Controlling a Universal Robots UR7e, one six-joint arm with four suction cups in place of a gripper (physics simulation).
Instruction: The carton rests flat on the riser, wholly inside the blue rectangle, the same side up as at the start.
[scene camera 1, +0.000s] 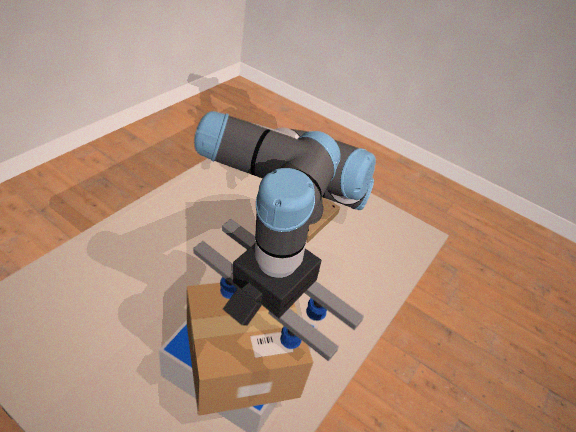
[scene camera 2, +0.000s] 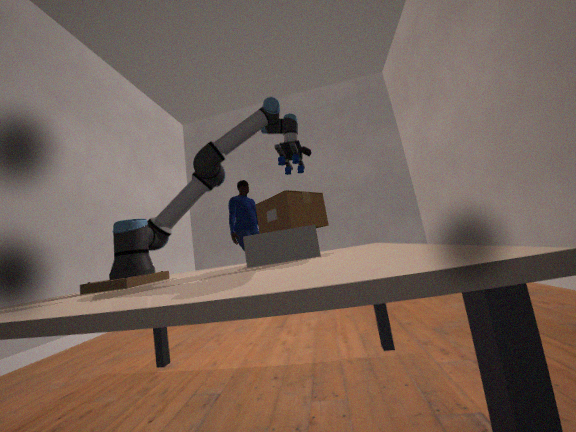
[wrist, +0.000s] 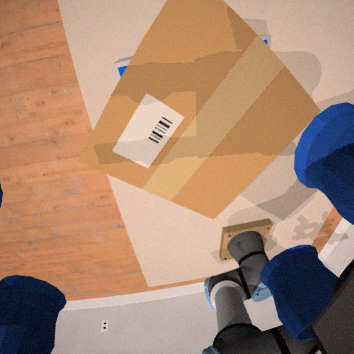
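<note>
The brown carton (scene camera 1: 225, 360) (scene camera 2: 306, 210) (wrist: 165, 55) rests on the grey riser (scene camera 1: 176, 374) (scene camera 2: 281, 248), with its tape strip and barcode label facing up. It looks flat but is turned relative to the riser, and parts of it stick out past the riser's edges. The blue rectangle (scene camera 1: 180, 345) (wrist: 122, 71) shows at corners beside the carton; the carton covers the rest, and its outline crosses the rectangle's edges. My gripper (scene camera 1: 272, 309) (scene camera 2: 291, 165) is open, its four blue cups holding nothing. In scene camera 2 it hangs clearly above the carton.
The arm's base stands on a wooden plate (scene camera 1: 325, 220) (scene camera 2: 125, 284) (wrist: 226, 245) on the pale table top (scene camera 1: 400, 240) (scene camera 2: 370, 267). A person in blue (scene camera 2: 243, 212) stands behind the table, beside the carton as seen in scene camera 2. Walls stand beyond.
</note>
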